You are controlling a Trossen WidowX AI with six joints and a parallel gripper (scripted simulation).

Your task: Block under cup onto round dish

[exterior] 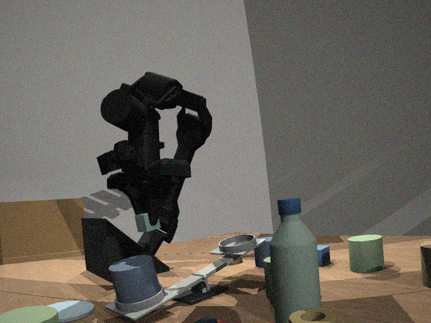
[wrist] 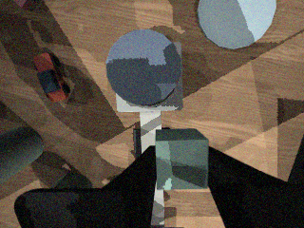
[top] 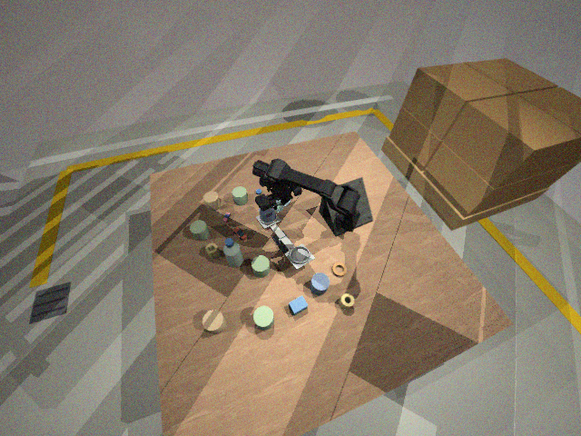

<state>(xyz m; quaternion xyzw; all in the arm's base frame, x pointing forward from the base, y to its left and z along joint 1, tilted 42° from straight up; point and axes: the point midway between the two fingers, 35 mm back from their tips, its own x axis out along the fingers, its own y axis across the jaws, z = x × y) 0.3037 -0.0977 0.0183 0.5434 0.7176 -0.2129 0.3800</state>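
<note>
Now: gripper tip 15 cm to the left of the pale blue round dish, 14 cm above it and 5 cm past it. Also, from my gripper tip: bottle: 22 cm ahead, 13 cm to the left, 3 cm below; balance: 12 cm below, 9 cm to the left; balance beam: 11 cm below, 9 cm to the left.
</note>
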